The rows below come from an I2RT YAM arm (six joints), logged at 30 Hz.
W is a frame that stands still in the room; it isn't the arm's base.
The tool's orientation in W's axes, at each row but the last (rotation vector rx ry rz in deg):
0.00, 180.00, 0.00
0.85, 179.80, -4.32
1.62, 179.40, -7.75
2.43, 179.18, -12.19
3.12, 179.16, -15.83
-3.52, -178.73, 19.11
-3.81, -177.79, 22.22
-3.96, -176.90, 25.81
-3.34, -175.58, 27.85
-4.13, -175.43, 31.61
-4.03, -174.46, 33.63
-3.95, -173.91, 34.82
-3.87, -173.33, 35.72
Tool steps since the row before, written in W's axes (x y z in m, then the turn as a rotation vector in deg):
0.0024, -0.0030, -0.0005, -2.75, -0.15, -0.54
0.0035, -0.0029, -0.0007, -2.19, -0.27, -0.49
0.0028, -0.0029, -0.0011, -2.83, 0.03, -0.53
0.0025, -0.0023, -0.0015, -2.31, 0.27, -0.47
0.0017, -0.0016, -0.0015, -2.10, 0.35, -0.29
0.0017, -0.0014, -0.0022, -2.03, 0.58, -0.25
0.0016, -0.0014, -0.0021, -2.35, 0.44, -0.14
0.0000, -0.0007, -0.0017, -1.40, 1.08, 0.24
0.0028, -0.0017, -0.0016, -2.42, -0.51, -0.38
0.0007, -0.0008, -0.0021, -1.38, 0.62, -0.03
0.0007, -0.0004, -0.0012, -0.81, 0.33, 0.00
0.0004, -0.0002, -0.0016, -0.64, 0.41, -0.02
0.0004, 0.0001, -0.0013, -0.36, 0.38, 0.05
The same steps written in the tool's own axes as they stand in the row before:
-0.0024, -0.0030, 0.0005, 2.75, -0.15, 0.54
-0.0035, -0.0028, 0.0008, 2.19, -0.27, 0.50
-0.0028, -0.0027, 0.0014, 2.83, 0.02, 0.51
-0.0025, -0.0020, 0.0018, 2.32, 0.27, 0.42
-0.0017, -0.0013, 0.0018, 2.11, 0.32, 0.23
-0.0018, -0.0008, 0.0024, 2.05, 0.54, 0.14
-0.0017, -0.0008, 0.0023, 2.37, 0.37, 0.07
-0.0001, -0.0002, 0.0018, 1.45, 0.91, -0.50
-0.0029, -0.0010, 0.0019, 2.38, -0.44, 0.62
-0.0008, 0.0000, 0.0022, 1.41, 0.54, -0.14
-0.0008, 0.0001, 0.0012, 0.83, 0.28, -0.08
-0.0005, 0.0004, 0.0015, 0.66, 0.36, -0.10
-0.0004, 0.0006, 0.0011, 0.38, 0.32, -0.17

